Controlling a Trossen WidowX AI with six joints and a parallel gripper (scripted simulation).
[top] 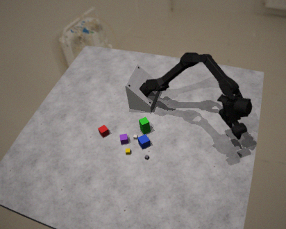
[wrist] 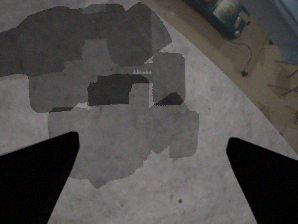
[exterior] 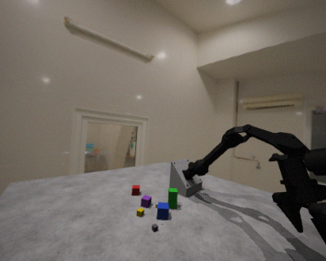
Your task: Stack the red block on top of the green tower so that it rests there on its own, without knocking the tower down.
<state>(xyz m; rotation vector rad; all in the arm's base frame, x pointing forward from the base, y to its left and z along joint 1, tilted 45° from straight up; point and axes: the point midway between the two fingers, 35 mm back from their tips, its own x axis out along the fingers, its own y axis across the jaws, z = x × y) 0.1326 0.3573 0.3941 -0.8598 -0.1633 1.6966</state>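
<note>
Right now the red block is 160 mm ahead of my gripper tip, 660 mm to the right of it and 90 mm below it. The rest, counted from my gripper tip: blue block 150 mm ahead, 430 mm to the right, 90 mm below; dark block 220 mm ahead, 380 mm to the right, 110 mm below; white block 130 mm ahead, 490 mm to the right, 100 mm below.
</note>
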